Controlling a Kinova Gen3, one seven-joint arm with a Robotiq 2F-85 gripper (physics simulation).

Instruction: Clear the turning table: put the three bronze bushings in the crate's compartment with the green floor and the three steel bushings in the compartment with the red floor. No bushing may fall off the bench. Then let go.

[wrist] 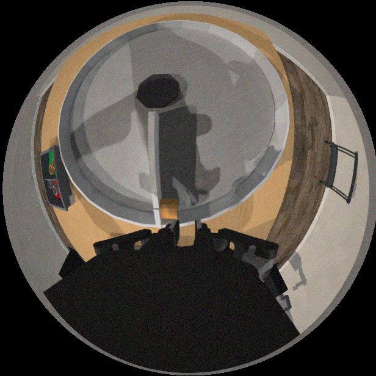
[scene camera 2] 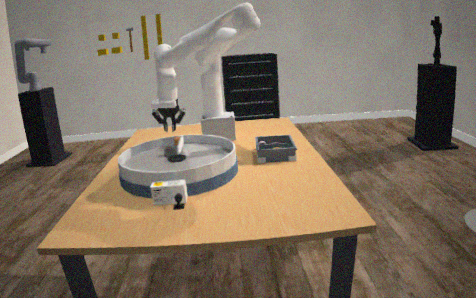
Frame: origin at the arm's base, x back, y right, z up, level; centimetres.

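Seen in the pictures: gripper, fingertip midpoint: [scene camera 2: 170, 131]; arm's base, link origin: [scene camera 2: 213, 115].
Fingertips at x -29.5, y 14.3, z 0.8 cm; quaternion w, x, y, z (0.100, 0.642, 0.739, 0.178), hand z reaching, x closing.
Pixels of each thing's top centre, then the offset from my fingertips to it. "pt": a spot on its surface instead. Level surfaces: height alone.
- bronze bushing, top centre: [scene camera 2: 177, 137] dx +0.3, dy -2.6, dz -2.9 cm
- turning table, surface spot: [scene camera 2: 135, 169] pt dx -26.4, dy +7.0, dz -6.2 cm
- crate, top centre: [scene camera 2: 274, 141] dx -1.4, dy -41.6, dz -6.4 cm
- black hub, top centre: [scene camera 2: 176, 157] dx -17.9, dy -6.1, dz -5.3 cm
- white box, surface spot: [scene camera 2: 162, 194] pt dx -43.4, dy -7.0, dz -8.1 cm
- small black camera-like object, surface spot: [scene camera 2: 178, 201] pt dx -45.6, dy -12.1, dz -9.4 cm
- wooden bench, surface height: dz -11.4 cm
A bronze bushing [scene camera 2: 177, 141] [wrist: 169, 208] is on the turning table [scene camera 2: 135, 169] [wrist: 281, 110], beside the pale upright vane [wrist: 153, 150] and close to the rim wall. My gripper [scene camera 2: 170, 129] [wrist: 186, 227] is partly open and empty, with a narrow gap between its fingers. It hangs above the rim on the robot's side, near the bushing and not around it. The crate [scene camera 2: 276, 157] [wrist: 63, 178] stands apart from the table. In the wrist view, bronze rings [wrist: 51, 169] lie in its green-floored compartment and steel rings [wrist: 53, 187] in its red-floored one; their exact number is unclear.
A black hub [scene camera 2: 176, 158] [wrist: 158, 90] stands at the turning table's centre, at the vane's inner end. A white box [scene camera 2: 162, 194] and a small black camera-like object [scene camera 2: 178, 201] stand in front of the turning table on the wooden bench [scene camera 2: 280, 200].
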